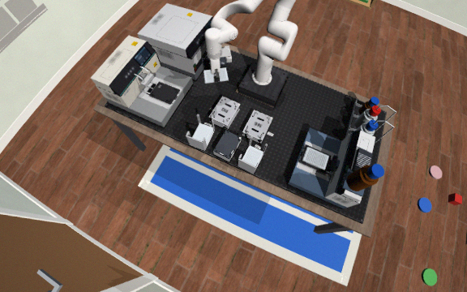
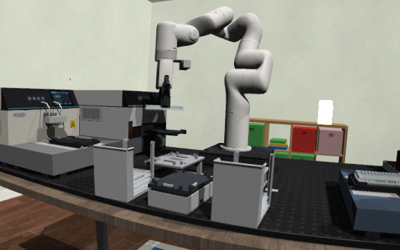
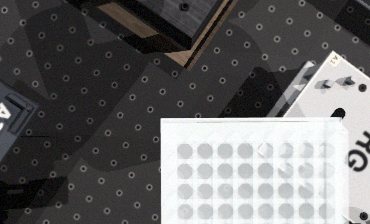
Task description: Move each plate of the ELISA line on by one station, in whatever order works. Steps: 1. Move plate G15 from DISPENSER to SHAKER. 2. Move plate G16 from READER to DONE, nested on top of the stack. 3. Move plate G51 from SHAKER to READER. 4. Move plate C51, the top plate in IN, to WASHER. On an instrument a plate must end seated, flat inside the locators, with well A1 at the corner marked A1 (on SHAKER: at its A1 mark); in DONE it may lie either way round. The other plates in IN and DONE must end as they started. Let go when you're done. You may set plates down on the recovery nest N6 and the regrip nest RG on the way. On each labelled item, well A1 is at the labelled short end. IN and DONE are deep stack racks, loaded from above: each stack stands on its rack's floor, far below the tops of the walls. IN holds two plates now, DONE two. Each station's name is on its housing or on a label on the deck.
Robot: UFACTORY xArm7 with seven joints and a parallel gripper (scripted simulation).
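Now: hand 22 cm past the reader's dark tray, 9 cm to the left of it and 12 cm above it. The rest, counted from my hand: plate C51: 30 cm ahead, 35 cm to the left, 19 cm below; then washer nest: 15 cm ahead, 28 cm to the right, 14 cm below; then DONE label: 20 cm ahead, 4 cm to the left, 22 cm below.
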